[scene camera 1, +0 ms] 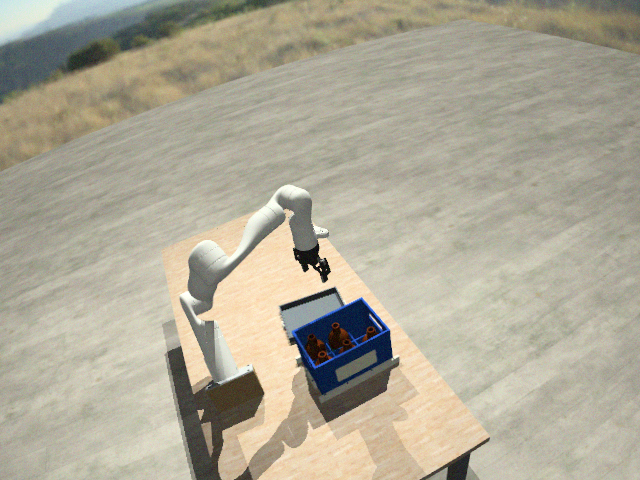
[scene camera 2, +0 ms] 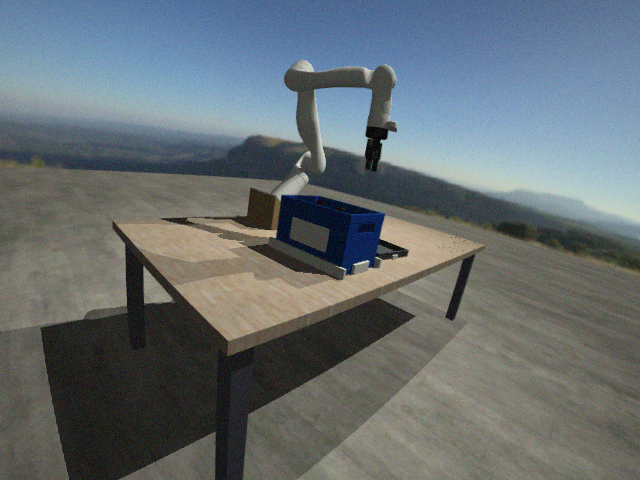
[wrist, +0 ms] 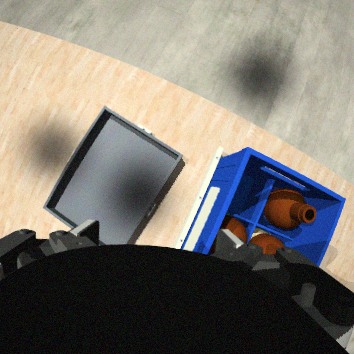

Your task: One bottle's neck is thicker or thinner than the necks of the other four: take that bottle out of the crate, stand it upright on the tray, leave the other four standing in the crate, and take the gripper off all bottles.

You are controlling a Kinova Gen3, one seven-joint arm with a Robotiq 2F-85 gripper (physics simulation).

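Places are measured from the arm's base along level axes (x ahead, y left, z up), in millimetres.
Pixels of known places: gripper, fingertip midpoint: (scene camera 1: 315,276) (scene camera 2: 370,171) (wrist: 157,238); arm's base, link origin: (scene camera 1: 227,376) (scene camera 2: 273,206).
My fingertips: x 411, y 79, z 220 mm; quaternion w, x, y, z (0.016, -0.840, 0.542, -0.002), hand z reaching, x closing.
Ahead of a thing's pixels: the offset from my fingertips to its middle. Level surfaces: height alone.
A blue crate {dx +1, dy -163, dz -207 mm} (scene camera 1: 382,349) (scene camera 2: 361,248) (wrist: 227,167) holds several brown bottles, standing in its compartments. In scene camera 1, bottles show at the left (scene camera 1: 312,346), in the middle (scene camera 1: 337,336) and at the right (scene camera 1: 370,333). In the wrist view, one bottle {dx +96, dy -200, dz -209 mm} (wrist: 284,207) shows its neck; others {dx +5, dy -209, dz -209 mm} (wrist: 267,243) are partly hidden by the gripper. I cannot tell which neck differs. The grey tray {dx -22, dy +114, dz -282 mm} (scene camera 1: 310,311) (scene camera 2: 395,252) (wrist: 100,185), dark-rimmed, lies beside the crate with no bottle on it. My gripper (scene camera 1: 314,274) (scene camera 2: 371,169) (wrist: 157,238) is open and empty, high above the tray side, apart from all bottles.
Pale strips (scene camera 1: 356,381) (scene camera 2: 310,259) (wrist: 201,197) lie along the crate's base. A brown block (scene camera 1: 235,392) (scene camera 2: 262,209) stands at the arm's base. Dividers and high walls surround the bottles. The edge of the wooden table {dz -294 mm} (scene camera 1: 444,413) (scene camera 2: 206,294) (wrist: 45,75) runs past the crate and tray.
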